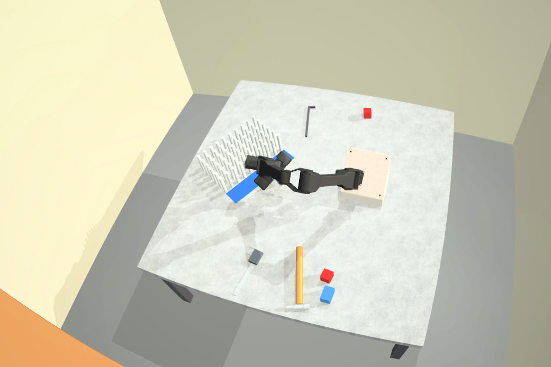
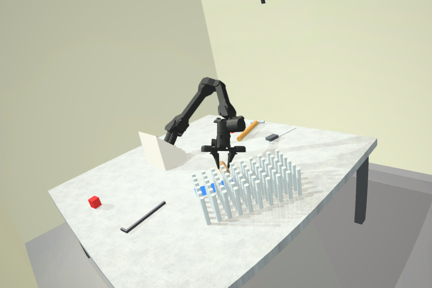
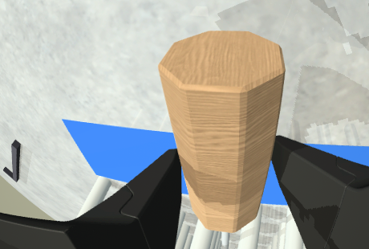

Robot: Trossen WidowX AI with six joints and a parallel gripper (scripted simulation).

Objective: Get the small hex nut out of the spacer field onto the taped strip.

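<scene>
Right now the blue taped strip is 8 cm ahead of my gripper tip and 4 cm below it. The rest, counted from my gripper tip: wire hook tool (9 cm ahead, 5 cm to the right); hex nut (22 cm ahead, 11 cm to the right, 3 cm below); blue cube (42 cm behind, 48 cm to the left, 2 cm below).
</scene>
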